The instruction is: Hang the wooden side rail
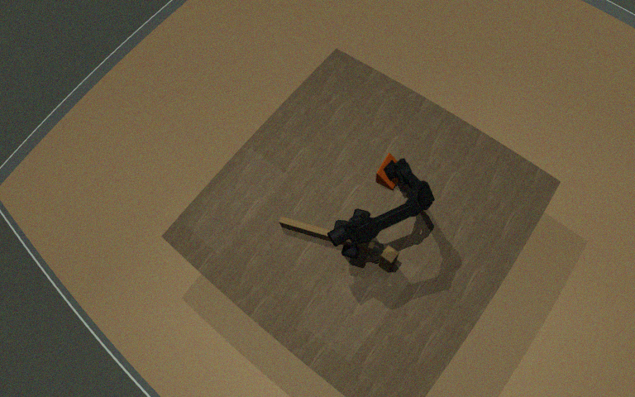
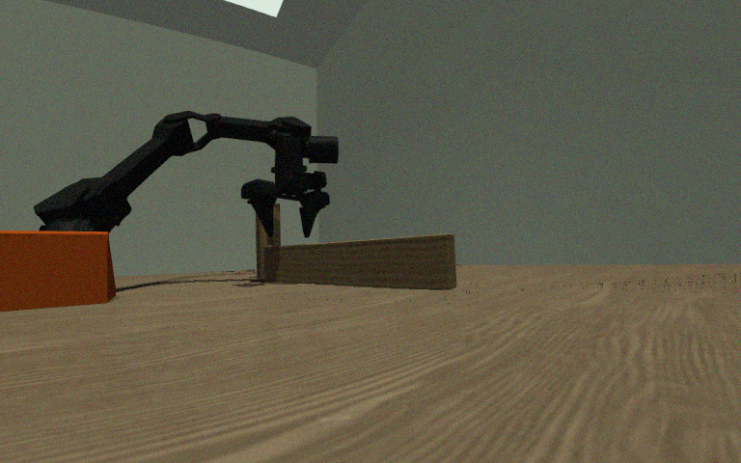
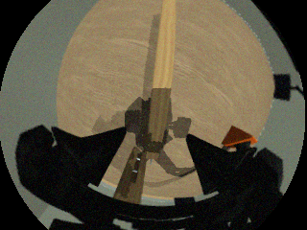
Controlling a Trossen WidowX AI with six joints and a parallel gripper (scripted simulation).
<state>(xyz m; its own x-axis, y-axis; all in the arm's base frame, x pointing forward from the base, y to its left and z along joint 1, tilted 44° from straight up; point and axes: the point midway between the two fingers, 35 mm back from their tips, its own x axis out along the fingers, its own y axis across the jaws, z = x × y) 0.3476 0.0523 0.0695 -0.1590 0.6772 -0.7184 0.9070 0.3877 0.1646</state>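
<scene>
The headboard post lies 2 cm behind my gripper tip and 15 cm to the left of it.
</scene>
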